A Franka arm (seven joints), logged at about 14 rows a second.
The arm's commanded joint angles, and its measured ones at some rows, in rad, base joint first. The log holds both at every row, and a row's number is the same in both.
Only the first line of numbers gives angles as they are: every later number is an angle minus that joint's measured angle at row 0.
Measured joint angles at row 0: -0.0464, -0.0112, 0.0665, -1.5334, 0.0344, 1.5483, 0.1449
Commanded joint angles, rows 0 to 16: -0.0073, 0.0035, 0.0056, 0.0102, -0.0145, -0.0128, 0.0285; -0.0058, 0.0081, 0.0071, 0.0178, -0.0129, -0.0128, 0.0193; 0.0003, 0.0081, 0.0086, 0.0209, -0.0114, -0.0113, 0.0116; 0.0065, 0.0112, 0.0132, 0.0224, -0.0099, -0.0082, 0.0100; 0.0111, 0.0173, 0.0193, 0.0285, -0.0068, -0.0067, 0.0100; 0.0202, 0.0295, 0.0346, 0.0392, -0.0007, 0.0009, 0.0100; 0.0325, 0.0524, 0.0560, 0.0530, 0.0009, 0.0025, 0.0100; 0.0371, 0.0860, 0.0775, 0.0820, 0.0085, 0.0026, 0.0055; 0.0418, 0.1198, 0.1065, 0.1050, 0.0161, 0.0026, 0.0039; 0.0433, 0.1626, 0.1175, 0.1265, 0.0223, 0.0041, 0.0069; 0.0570, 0.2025, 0.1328, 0.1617, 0.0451, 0.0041, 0.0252; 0.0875, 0.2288, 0.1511, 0.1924, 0.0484, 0.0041, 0.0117; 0.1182, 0.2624, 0.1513, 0.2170, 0.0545, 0.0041, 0.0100; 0.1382, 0.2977, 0.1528, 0.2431, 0.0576, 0.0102, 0.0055; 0.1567, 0.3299, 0.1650, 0.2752, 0.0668, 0.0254, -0.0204; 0.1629, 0.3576, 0.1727, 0.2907, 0.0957, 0.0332, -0.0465; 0.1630, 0.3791, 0.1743, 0.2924, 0.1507, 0.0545, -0.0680
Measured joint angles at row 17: 0.1573, 0.3029, 0.1701, 0.2089, 0.0790, 0.0502, -0.0121
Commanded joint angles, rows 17 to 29: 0.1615, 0.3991, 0.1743, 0.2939, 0.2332, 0.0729, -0.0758; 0.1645, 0.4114, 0.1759, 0.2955, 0.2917, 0.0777, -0.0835; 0.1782, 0.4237, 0.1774, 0.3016, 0.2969, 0.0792, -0.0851; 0.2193, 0.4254, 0.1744, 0.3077, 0.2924, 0.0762, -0.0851; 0.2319, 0.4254, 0.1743, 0.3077, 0.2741, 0.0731, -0.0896; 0.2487, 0.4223, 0.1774, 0.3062, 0.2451, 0.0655, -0.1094; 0.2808, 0.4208, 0.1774, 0.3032, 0.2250, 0.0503, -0.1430; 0.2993, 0.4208, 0.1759, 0.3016, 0.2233, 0.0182, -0.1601; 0.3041, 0.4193, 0.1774, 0.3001, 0.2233, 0.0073, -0.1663; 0.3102, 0.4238, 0.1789, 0.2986, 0.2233, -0.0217, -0.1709; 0.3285, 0.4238, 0.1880, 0.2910, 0.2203, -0.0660, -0.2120; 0.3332, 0.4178, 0.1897, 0.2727, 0.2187, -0.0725, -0.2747; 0.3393, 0.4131, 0.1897, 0.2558, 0.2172, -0.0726, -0.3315
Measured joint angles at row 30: 0.3268, 0.4106, 0.1886, 0.2638, 0.2360, -0.0502, -0.2263
